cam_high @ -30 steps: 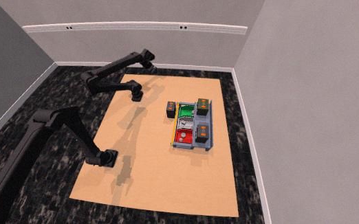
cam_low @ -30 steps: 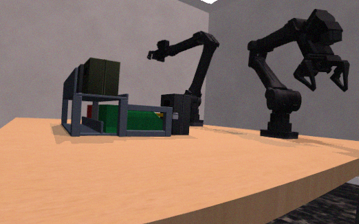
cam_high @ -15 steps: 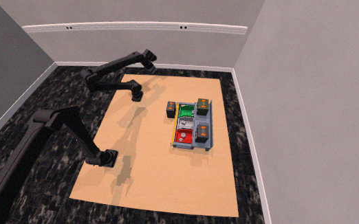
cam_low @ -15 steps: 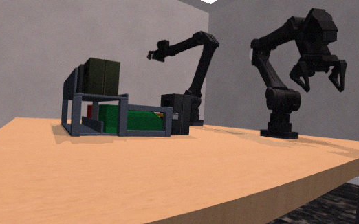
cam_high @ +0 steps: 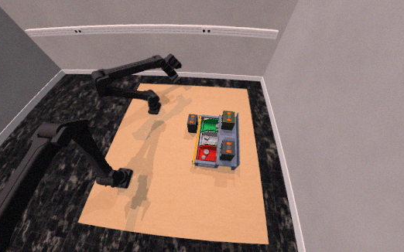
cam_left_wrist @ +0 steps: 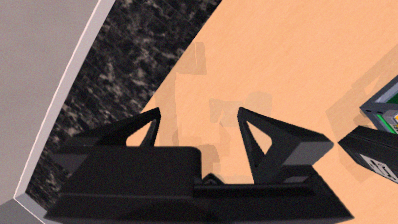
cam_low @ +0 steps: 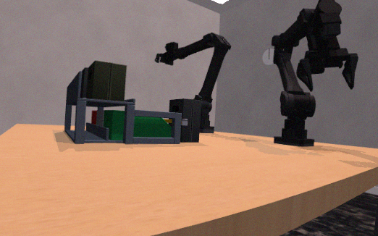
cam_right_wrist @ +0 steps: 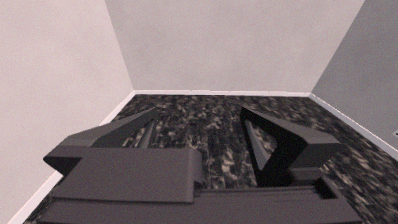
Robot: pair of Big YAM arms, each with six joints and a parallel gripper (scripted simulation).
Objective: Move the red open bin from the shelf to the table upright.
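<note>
Right now the black box is 210 mm ahead of my left hand, 360 mm to the right of it and 100 mm below it. Round my left hand: grey bin: 370 mm ahead, 460 mm to the right, 130 mm below; then grey shelf: 390 mm ahead, 460 mm to the right, 100 mm below; then green bin: 360 mm ahead, 350 mm to the right, 130 mm below.
</note>
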